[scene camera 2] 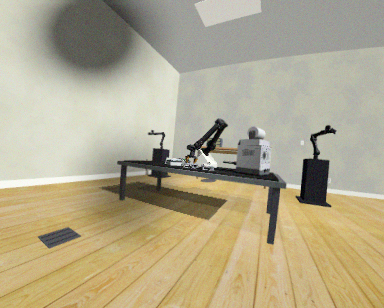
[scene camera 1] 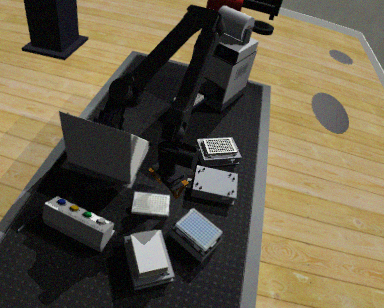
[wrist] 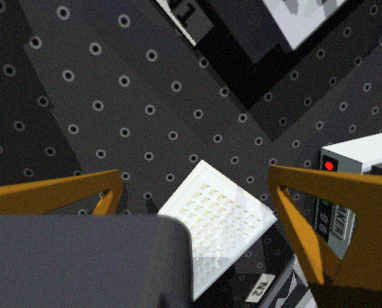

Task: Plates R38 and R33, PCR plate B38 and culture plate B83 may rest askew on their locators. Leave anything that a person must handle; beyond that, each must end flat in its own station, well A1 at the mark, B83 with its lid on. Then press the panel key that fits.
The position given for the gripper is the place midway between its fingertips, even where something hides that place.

The gripper (scene camera 1: pixel 168 190) is open and holds nothing. Also in view: a shaker unit (wrist: pixel 335 224).
The gripper also shows in the wrist view (wrist: pixel 193 177).
